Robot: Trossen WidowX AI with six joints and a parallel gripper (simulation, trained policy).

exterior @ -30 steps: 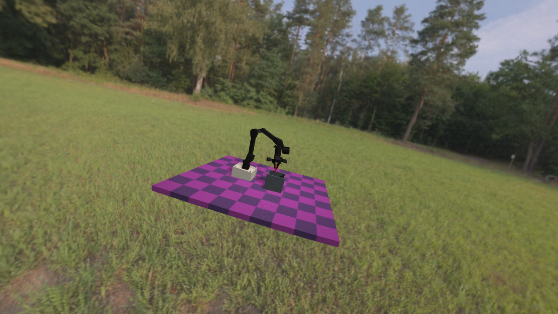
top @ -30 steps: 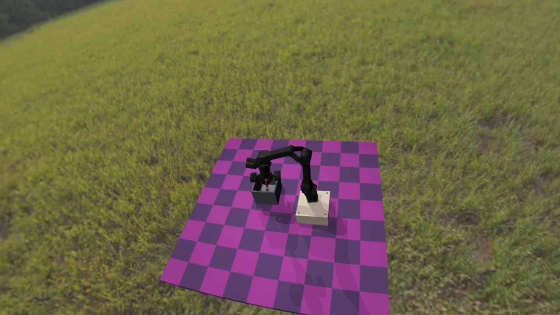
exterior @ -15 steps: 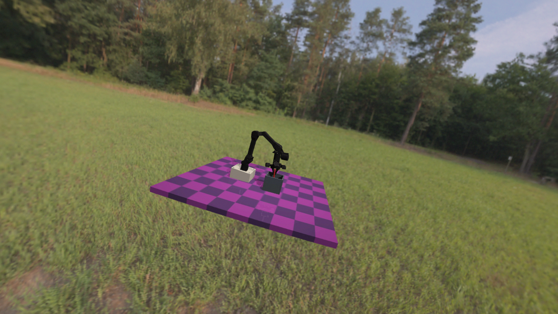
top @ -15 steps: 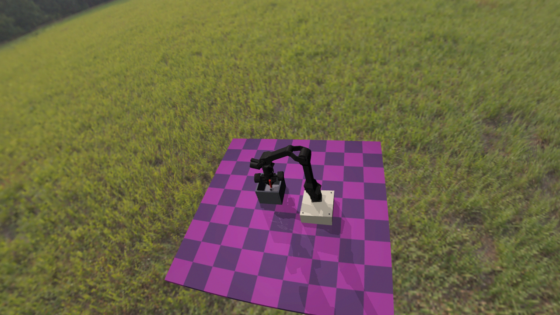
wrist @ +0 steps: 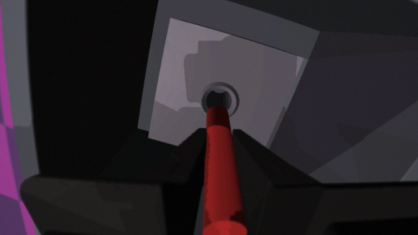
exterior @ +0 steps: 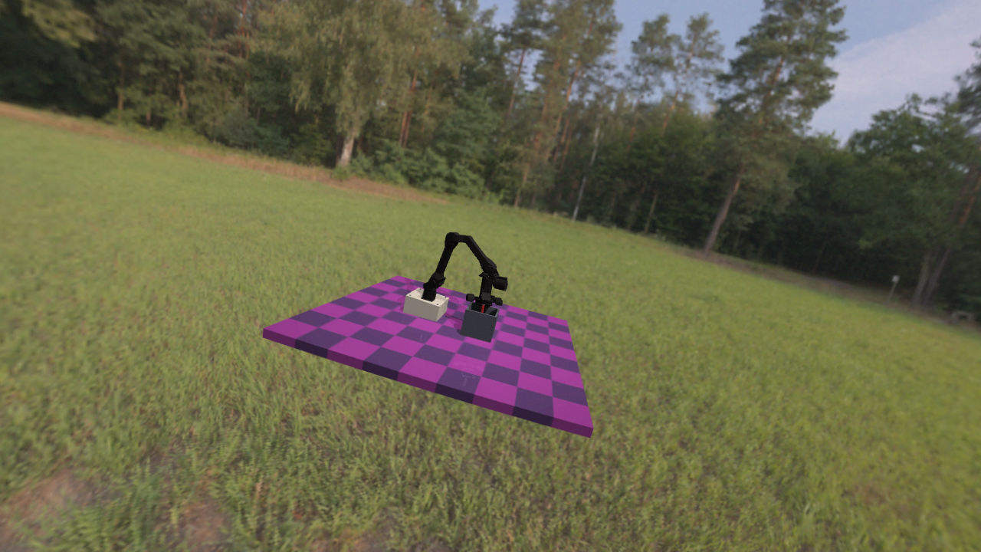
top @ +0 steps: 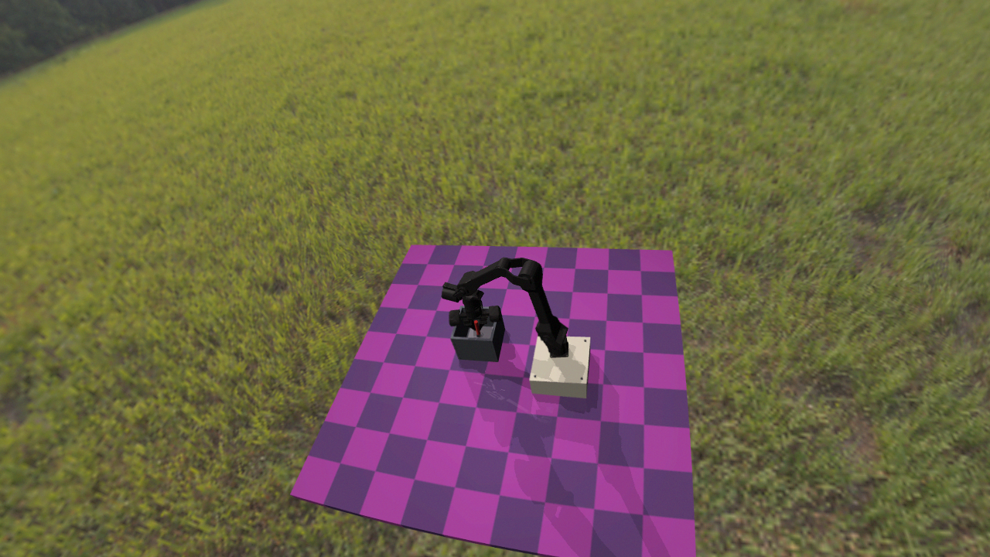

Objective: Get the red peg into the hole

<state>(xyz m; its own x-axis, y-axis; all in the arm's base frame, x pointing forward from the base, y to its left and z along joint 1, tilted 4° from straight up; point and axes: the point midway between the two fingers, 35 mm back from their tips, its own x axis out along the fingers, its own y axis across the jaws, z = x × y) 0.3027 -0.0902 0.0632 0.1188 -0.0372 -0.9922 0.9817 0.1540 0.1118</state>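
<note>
The red peg is 1 cm above my gripper tip. Round my gripper tip: plate: 6 cm below.
</note>
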